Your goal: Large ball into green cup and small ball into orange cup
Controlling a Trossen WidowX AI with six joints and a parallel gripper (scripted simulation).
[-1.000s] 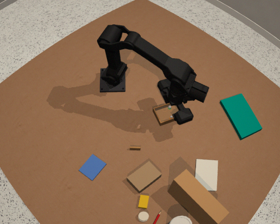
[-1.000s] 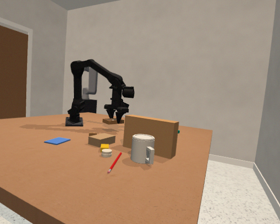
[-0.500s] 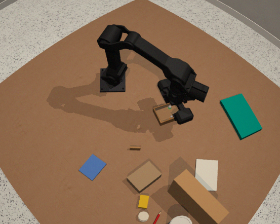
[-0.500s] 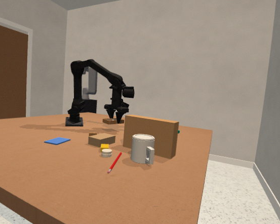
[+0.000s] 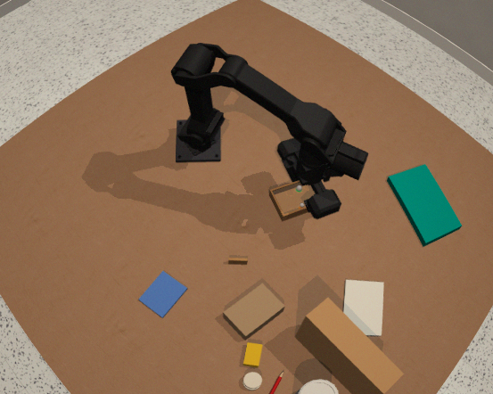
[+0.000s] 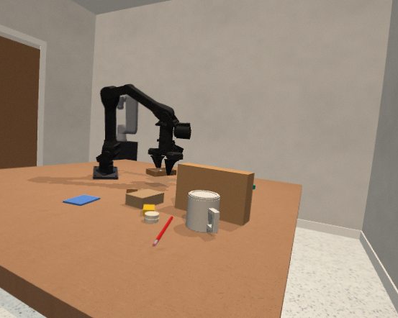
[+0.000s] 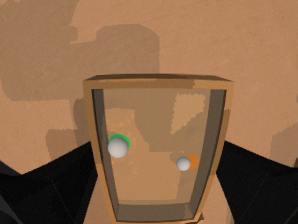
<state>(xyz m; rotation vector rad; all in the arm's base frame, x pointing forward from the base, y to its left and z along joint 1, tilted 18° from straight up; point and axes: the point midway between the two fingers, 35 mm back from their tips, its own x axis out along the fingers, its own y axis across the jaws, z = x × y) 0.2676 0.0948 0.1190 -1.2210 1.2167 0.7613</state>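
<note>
My gripper is now 30 mm above the wooden puzzle and 10 mm to the left of it. From my hand the other things lie so: green slab: 280 mm to the left, 190 mm ahead, 80 mm below; white slab: 280 mm ahead, 90 mm below, 50 mm to the right; tan box: 240 mm to the right, 130 mm ahead, 70 mm below.
</note>
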